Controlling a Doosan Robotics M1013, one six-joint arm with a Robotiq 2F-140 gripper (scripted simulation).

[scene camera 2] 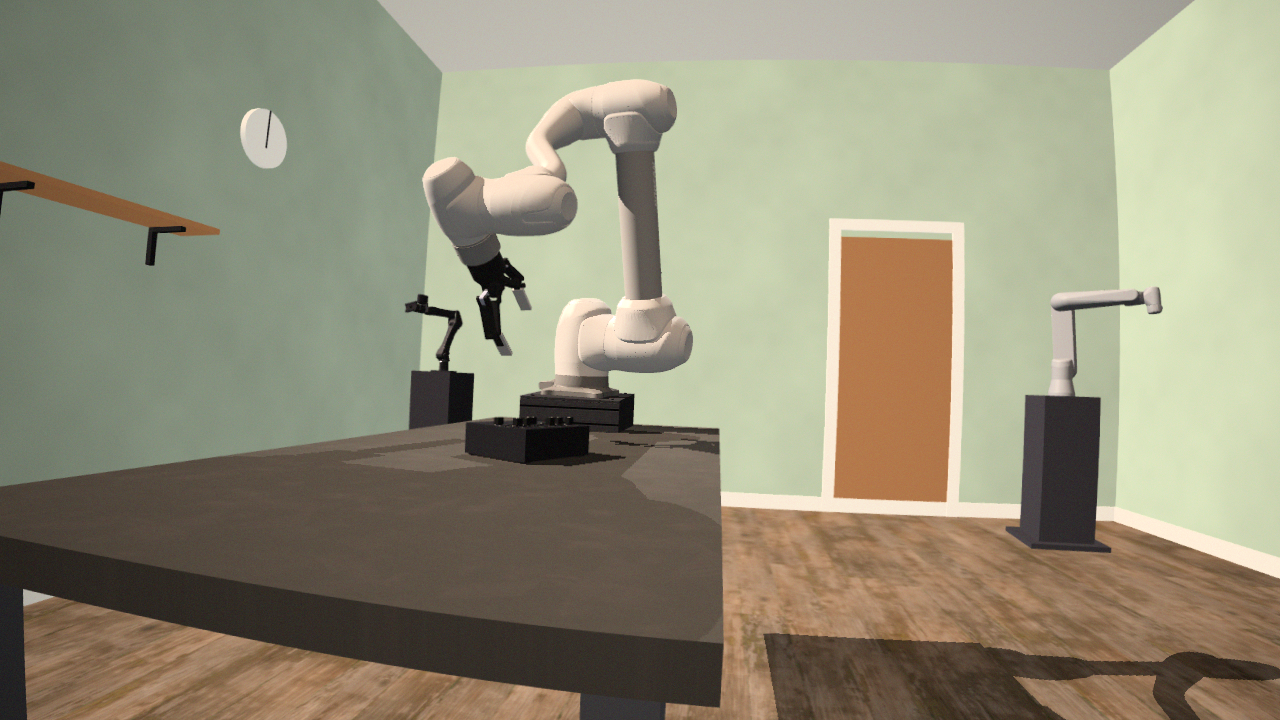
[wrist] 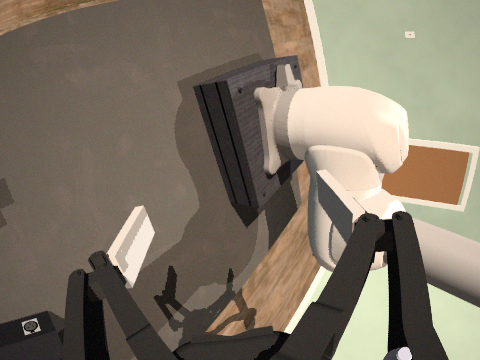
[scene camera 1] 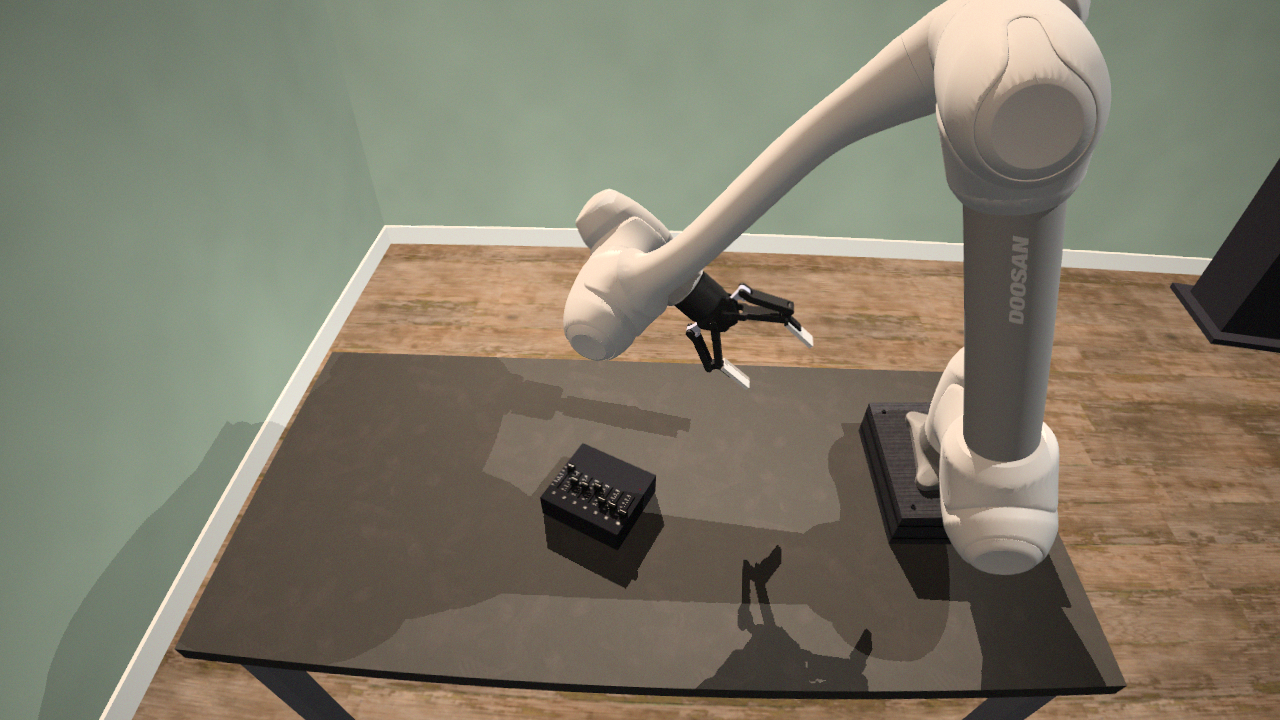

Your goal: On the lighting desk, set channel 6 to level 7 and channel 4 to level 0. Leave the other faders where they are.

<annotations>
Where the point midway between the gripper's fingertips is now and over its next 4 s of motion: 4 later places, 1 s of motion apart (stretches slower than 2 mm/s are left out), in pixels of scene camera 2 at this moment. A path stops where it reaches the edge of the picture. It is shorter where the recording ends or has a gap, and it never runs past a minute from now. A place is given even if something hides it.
The gripper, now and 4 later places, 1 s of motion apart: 517, 331; 539, 353; 577, 376; 532, 356; 524, 384
</annotations>
